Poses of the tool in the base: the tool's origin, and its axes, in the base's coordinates. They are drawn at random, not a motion.
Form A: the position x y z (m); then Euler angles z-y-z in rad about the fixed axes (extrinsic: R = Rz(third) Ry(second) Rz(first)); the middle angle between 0 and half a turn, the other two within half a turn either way.
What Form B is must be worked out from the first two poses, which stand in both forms.
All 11 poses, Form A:
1: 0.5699 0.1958 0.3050 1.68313 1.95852 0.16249
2: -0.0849 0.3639 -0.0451 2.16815 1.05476 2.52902
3: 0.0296 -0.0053 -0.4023 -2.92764 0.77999 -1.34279
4: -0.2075 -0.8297 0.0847 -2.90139 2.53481 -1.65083
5: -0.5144 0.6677 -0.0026 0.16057 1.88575 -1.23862
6: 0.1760 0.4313 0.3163 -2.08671 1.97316 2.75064
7: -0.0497 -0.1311 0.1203 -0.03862 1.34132 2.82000
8: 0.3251 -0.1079 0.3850 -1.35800 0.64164 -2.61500
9: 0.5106 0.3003 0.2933 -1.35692 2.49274 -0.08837
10: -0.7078 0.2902 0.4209 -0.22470 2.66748 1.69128
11: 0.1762 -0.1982 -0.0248 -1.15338 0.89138 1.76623
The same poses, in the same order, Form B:
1:
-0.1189 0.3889 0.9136 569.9
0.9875 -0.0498 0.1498 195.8
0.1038 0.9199 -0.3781 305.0
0 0 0 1

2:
-0.2483 0.6572 -0.7116 -84.9
-0.8361 0.2256 0.5001 363.9
0.4892 0.7192 0.4934 -45.1
0 0 0 1

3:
-0.3639 -0.9178 0.1590 29.6
0.6287 -0.3679 -0.6851 -5.3
0.6872 -0.1493 0.7109 -402.3
0 0 0 1

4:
-0.3009 -0.9526 -0.0456 -207.5
-0.7763 0.2725 -0.5684 -829.7
0.5539 -0.1357 -0.8215 84.7
0 0 0 1

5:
0.0514 0.9493 0.3101 -514.4
0.3412 0.2751 -0.8988 667.7
-0.9386 0.1520 -0.3098 -2.6
0 0 0 1

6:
0.1529 0.5029 -0.8507 176.0
0.8778 0.3263 0.3506 431.3
0.4539 -0.8004 -0.3916 316.3
0 0 0 1

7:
-0.2034 -0.3242 -0.9239 -49.7
0.1085 -0.9452 0.3078 -131.1
-0.9731 -0.0376 0.2275 120.3
0 0 0 1

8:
-0.6375 -0.5708 -0.5174 325.1
0.7600 -0.5761 -0.3008 -107.9
-0.1264 -0.5850 0.8011 385.0
0 0 0 1

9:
-0.2547 -0.7569 0.6019 510.6
-0.9585 0.2801 -0.0533 300.3
-0.1283 -0.5905 -0.7968 293.3
0 0 0 1

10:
0.3254 -0.9440 -0.0549 -707.8
-0.8343 -0.3140 0.4532 290.2
-0.4451 -0.1017 -0.8897 420.9
0 0 0 1

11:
0.8473 -0.5092 -0.1511 176.2
0.4274 0.4847 0.7631 -198.2
-0.3154 -0.7111 0.6283 -24.8
0 0 0 1

